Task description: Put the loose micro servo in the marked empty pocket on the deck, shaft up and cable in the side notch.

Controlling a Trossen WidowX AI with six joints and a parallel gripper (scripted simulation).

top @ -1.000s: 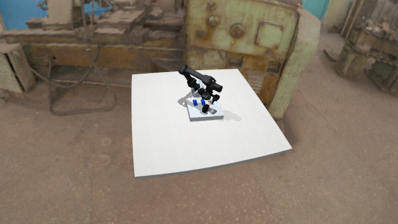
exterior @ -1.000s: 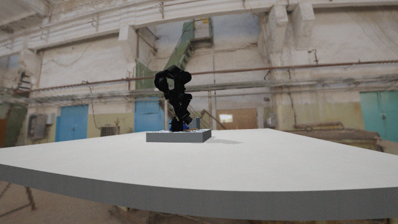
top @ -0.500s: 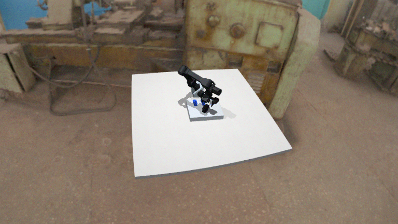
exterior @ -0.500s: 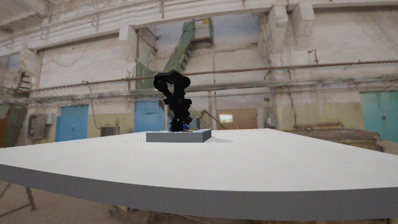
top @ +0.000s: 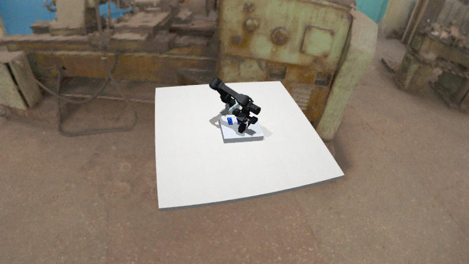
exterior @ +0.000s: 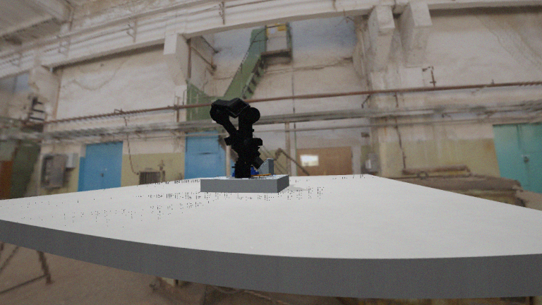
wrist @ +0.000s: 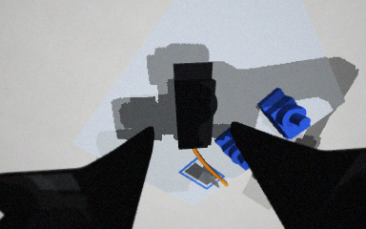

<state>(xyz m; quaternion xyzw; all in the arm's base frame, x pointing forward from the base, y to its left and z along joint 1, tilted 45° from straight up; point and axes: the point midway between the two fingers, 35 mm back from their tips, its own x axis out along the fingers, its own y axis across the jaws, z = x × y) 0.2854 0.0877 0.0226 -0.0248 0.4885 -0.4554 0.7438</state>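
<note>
Right now the light grey deck is 1 cm ahead of my gripper tip, 1 cm to the right of it and 7 cm below it.
</note>
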